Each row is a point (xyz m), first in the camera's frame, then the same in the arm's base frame.
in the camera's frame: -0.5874 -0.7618 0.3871
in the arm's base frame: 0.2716 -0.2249 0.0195
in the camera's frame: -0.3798 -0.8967 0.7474
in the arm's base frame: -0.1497 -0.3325 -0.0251
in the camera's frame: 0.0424 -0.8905 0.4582
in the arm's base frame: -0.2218 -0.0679 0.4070
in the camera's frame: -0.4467 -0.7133 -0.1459
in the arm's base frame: 0.5718 0.0066 0.4227
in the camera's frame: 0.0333 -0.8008 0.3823
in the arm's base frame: -0.1469 0.0231 0.4069
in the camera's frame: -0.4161 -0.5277 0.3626
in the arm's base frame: 0.2102 0.0596 0.0221
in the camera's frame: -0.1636 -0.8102 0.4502
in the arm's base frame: -0.0657 -0.0900 0.2518
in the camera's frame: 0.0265 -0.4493 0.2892
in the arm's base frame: -0.0213 0.3444 0.2918
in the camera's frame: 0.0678 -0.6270 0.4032
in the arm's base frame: -0.1588 0.1833 0.3291
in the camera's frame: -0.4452 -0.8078 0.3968
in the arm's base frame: 0.1623 -0.2025 0.1193
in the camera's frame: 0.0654 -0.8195 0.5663
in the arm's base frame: -0.3049 -0.0220 0.3162
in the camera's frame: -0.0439 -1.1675 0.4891
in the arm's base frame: -0.2285 -0.3524 0.4711
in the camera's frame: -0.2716 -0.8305 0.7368
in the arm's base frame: -0.2045 -0.2241 0.0131
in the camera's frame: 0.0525 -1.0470 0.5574
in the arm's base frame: -0.3244 -0.2214 0.4251
